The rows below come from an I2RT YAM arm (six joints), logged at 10 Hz.
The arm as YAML. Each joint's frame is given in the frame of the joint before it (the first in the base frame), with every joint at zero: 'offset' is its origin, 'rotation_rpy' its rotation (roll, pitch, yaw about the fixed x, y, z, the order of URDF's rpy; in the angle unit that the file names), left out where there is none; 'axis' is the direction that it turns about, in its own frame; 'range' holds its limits. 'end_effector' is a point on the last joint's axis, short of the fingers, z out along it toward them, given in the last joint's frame.
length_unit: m
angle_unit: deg
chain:
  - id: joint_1
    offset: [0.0, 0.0, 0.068]
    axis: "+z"
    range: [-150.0, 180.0]
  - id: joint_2
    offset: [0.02, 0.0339, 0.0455]
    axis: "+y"
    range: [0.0, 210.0]
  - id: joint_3
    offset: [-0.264, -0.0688, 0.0]
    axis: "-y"
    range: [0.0, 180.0]
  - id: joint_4
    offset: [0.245, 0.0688, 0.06]
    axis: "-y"
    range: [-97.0, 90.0]
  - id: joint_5
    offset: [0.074, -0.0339, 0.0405]
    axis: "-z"
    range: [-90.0, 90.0]
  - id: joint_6
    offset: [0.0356, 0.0, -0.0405]
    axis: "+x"
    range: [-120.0, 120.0]
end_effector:
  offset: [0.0, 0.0, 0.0]
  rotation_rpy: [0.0, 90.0, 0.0]
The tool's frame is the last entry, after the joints.
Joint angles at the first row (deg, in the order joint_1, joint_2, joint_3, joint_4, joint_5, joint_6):
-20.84 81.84 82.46 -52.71 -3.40 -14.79
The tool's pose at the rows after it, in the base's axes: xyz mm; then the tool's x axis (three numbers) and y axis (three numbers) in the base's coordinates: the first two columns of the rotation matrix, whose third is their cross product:
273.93 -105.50 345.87 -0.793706 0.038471 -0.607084 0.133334 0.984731 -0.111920
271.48 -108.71 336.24 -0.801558 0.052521 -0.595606 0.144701 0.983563 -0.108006
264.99 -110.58 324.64 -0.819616 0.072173 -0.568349 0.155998 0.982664 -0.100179
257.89 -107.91 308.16 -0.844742 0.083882 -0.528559 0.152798 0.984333 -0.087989
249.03 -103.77 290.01 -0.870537 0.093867 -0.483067 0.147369 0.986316 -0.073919
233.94 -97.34 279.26 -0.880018 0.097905 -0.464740 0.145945 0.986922 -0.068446
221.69 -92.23 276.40 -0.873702 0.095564 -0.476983 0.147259 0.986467 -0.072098
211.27 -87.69 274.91 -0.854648 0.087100 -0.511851 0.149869 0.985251 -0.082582
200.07 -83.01 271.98 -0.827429 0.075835 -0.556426 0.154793 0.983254 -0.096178
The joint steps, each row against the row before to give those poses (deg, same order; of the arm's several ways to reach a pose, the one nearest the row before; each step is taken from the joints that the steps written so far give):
-0.64 -0.43 -1.60 1.25 0.00 0.00
-0.76 -0.35 -2.30 1.07 -0.02 0.00
-0.83 -0.83 -2.84 0.00 0.04 0.00
-0.07 -1.05 -3.93 0.02 0.00 0.00
0.07 -1.27 -4.44 0.00 -0.02 0.00
0.00 -3.26 -4.63 0.13 0.00 0.00
-0.02 -3.32 -3.13 0.63 0.00 0.00
0.02 -3.54 -3.10 1.97 0.00 0.00
-0.02 -4.09 -3.74 2.82 0.00 0.00

